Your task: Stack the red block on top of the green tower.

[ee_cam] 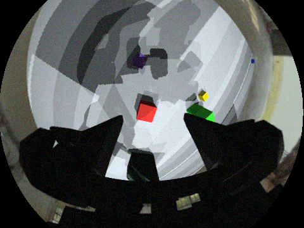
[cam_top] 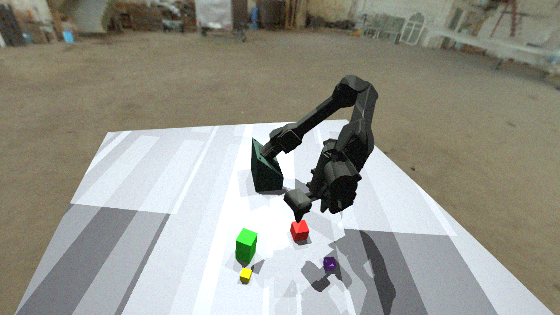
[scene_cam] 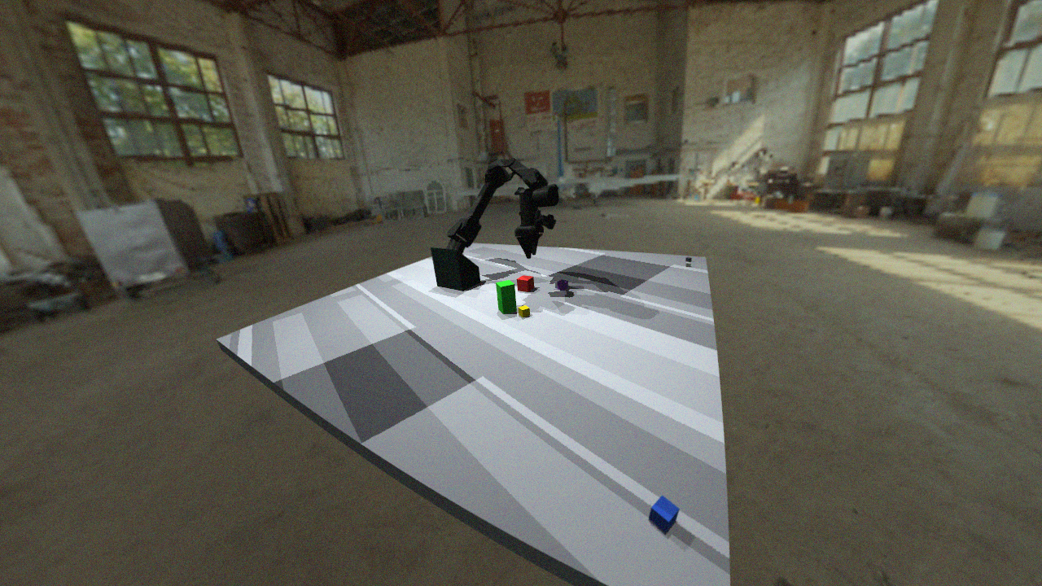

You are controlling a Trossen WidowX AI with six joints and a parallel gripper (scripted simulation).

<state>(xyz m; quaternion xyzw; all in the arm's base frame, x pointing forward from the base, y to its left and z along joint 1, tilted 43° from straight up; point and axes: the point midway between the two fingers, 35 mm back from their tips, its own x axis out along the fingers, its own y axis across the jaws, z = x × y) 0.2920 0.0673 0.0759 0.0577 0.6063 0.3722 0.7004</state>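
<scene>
Right now the red block is 30 mm behind my gripper tip, 10 mm to the right of it and 100 mm below it. The rest, counted from my gripper tip: purple cube 80 mm ahead, 60 mm to the left, 100 mm below; blue cube 570 mm ahead, 520 mm to the right, 110 mm below; yellow cube 90 mm ahead, 170 mm to the right, 110 mm below.
</scene>
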